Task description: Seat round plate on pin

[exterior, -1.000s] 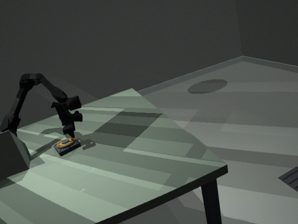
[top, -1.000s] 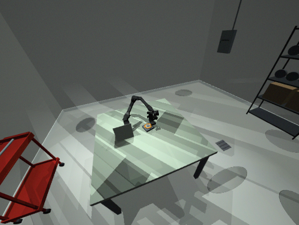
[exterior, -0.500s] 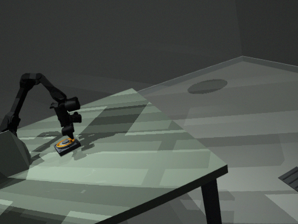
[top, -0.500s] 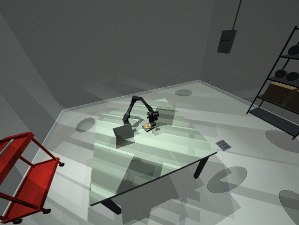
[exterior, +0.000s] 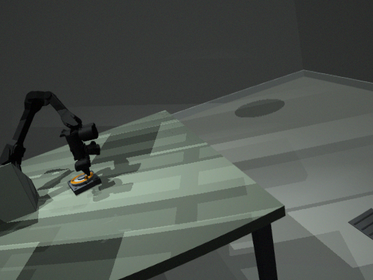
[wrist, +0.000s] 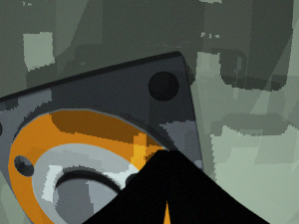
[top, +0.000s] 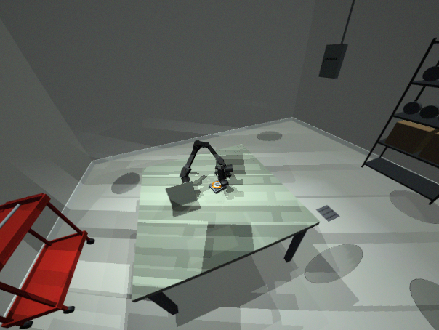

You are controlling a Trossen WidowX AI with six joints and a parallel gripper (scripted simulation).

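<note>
Right now my gripper tip is 3 cm past the round plate, 2 cm to the right of it and 1 cm above it. The rest, counted from my gripper tip: dark square base 3 cm behind, 4 cm to the left, 2 cm below.
</note>
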